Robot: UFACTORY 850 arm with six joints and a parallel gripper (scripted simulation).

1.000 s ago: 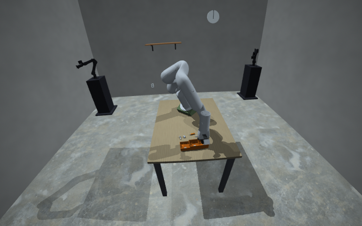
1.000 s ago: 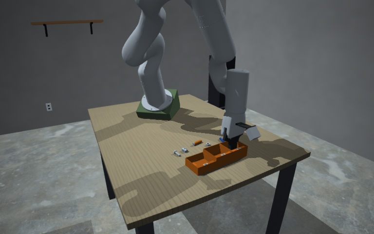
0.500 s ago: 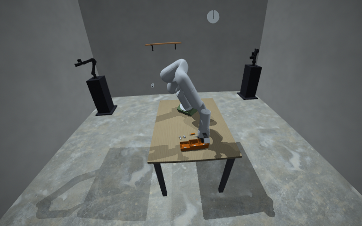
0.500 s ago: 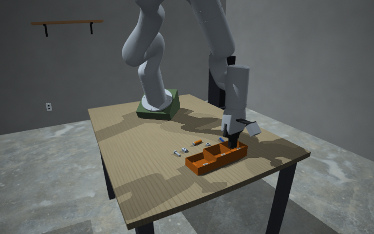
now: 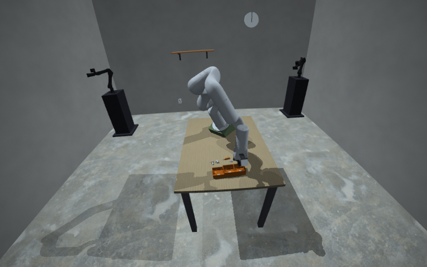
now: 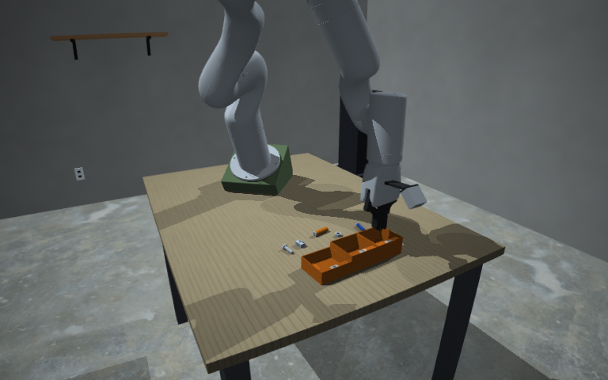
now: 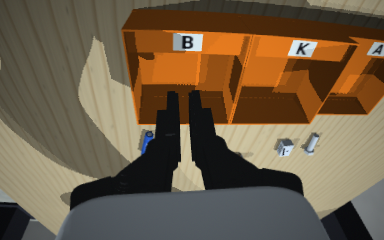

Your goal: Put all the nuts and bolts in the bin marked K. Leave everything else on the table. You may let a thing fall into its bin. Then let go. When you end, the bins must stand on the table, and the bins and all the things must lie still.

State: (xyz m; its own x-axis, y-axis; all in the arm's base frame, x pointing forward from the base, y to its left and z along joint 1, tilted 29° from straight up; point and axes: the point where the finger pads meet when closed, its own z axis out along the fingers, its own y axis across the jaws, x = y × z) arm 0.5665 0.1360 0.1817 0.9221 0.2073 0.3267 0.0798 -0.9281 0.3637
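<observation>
Right now my hand is 12 cm past the silver hex nut, 8 cm above it and 4 cm to the left of it. The rest, counted from my hand: blue cylinder: 12 cm behind, 8 cm below, 4 cm to the left; orange cylinder: 15 cm behind, 8 cm to the right, 8 cm below; orange three-compartment bin: 9 cm to the right, 6 cm below, 1 cm ahead.
</observation>
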